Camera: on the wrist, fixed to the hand. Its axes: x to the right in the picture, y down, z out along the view.
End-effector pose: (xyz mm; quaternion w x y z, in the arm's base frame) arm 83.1 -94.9 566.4 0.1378 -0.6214 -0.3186 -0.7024
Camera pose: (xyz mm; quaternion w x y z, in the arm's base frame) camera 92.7 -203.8 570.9 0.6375 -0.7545 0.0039 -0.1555
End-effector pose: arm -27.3 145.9 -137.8 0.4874 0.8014 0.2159 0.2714
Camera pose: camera -73.3 135.0 -39.1 0.0003 -0.8564 0.4396 -0.2707
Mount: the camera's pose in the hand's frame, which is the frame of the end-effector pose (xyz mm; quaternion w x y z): -19.5 89.6 -59.7 0.6647 0.2399 -0.2297 0.6692
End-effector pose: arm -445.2 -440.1 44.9 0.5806 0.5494 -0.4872 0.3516
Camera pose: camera -524.5 -365.7 57.5 0.0931 -0.2592 0.7406 -0.6130
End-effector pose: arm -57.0 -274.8 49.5 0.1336 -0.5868 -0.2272 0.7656
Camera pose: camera 11.2 -349.7 8.2 0.3350 0.3342 -0.3947 -0.7876
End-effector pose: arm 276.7 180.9 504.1 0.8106 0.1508 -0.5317 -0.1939
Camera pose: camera 338.4 271.2 505.6 0.5102 -0.1056 -0.6870 0.5065
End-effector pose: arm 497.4 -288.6 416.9 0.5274 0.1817 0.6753 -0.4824
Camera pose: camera 540.3 -191.1 391.7 0.7850 0.5884 0.0904 -0.1715
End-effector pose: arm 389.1 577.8 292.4 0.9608 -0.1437 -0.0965 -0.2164
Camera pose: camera 418.9 643.9 210.4 0.7958 0.0207 -0.2406 0.5553
